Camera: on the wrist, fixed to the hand. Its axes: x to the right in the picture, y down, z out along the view.
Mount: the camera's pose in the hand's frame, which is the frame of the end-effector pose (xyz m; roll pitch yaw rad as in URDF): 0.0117 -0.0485 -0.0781 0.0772 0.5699 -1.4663
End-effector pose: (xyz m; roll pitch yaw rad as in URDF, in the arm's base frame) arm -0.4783 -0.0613 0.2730 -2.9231 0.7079 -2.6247
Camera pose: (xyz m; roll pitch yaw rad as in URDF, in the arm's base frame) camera -0.5200 -0.1200 0.3313 -2.2054 -0.5017 -1.6991
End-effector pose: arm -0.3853 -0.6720 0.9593 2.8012 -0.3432 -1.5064
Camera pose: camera -0.3142 -0.6591 1.0173 2.8300 -0.2478 0.0586
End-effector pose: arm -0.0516 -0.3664 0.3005 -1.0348 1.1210 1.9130
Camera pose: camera 0.0327 -0.3292 0.2908 -1.1477 -0.1144 0.7992
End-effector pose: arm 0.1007 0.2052 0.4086 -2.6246 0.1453 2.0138
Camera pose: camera 0.0868 0.2262 0.4978 -2.6710 -1.0370 -3.1343
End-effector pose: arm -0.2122 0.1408 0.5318 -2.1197 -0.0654 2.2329
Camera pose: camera -0.1835 0.1712 0.6145 -0.7446 -1.5383 1.4292
